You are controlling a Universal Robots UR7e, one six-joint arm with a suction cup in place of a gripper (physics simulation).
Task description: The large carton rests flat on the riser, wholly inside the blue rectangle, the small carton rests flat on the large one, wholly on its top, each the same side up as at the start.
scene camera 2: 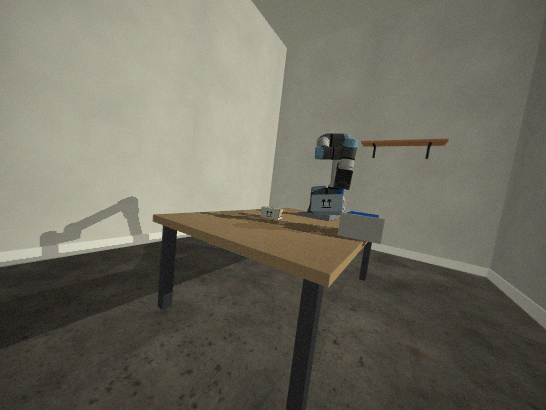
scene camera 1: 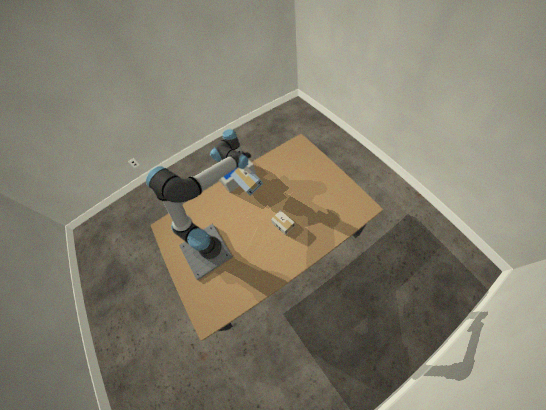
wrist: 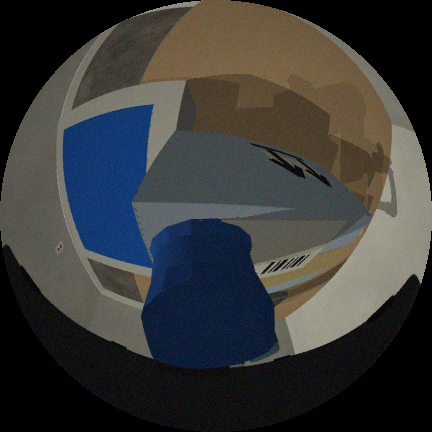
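Observation:
The large carton, pale blue with tan tape and arrows pointing up in the scene camera 2 view, hangs upright in the air from my suction cup. The blue cup is on its top face. The grey riser stands beside and lower than the carton. Its blue rectangle is partly hidden by the carton in the wrist view. The small carton, white with tan tape, stands on the table, arrows up, apart from both.
The wooden table carries the arm's grey base plate. The riser stands near a long edge of the table. A wooden shelf is on the wall behind the arm.

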